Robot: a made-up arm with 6 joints.
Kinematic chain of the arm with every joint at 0, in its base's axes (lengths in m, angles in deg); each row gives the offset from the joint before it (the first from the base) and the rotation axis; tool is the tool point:
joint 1: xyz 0 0 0.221 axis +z
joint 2: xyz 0 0 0 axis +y
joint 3: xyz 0 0 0.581 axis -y
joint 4: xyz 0 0 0 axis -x
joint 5: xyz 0.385 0 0 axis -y
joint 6: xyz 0 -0.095 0 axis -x
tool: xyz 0 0 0
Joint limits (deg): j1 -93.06..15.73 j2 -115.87..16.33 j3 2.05..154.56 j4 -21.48..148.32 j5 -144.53..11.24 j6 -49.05..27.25
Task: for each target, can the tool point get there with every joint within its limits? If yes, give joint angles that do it. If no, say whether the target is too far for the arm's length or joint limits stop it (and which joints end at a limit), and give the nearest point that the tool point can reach.
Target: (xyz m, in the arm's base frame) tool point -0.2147 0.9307 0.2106
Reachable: yes | joints -73.49 -100.12 55.38 128.12 -78.79 -18.69
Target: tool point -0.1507 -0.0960 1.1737
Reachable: yes | joints 1.54 -12.01 79.21 14.74 -65.62 -37.94
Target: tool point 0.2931 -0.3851 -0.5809
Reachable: no: joint limits stop it (at a limit: joint 1, joint 2, joint 3) | nearest point -0.4096 -0.1690 -0.4169 | short by 0.753 m
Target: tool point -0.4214 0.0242 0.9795
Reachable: yes | joints -0.02 -51.22 20.79 104.67 -51.03 -4.15
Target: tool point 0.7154 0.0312 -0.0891
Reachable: no: joint limits stop it (at a limit: joint 2, joint 3, joint 4) | nearest point 0.5347 0.0233 0.6499 | short by 0.761 m
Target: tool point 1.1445 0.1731 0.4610
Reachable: no: too far | nearest point 0.5354 0.0589 0.6600 | short by 0.651 m
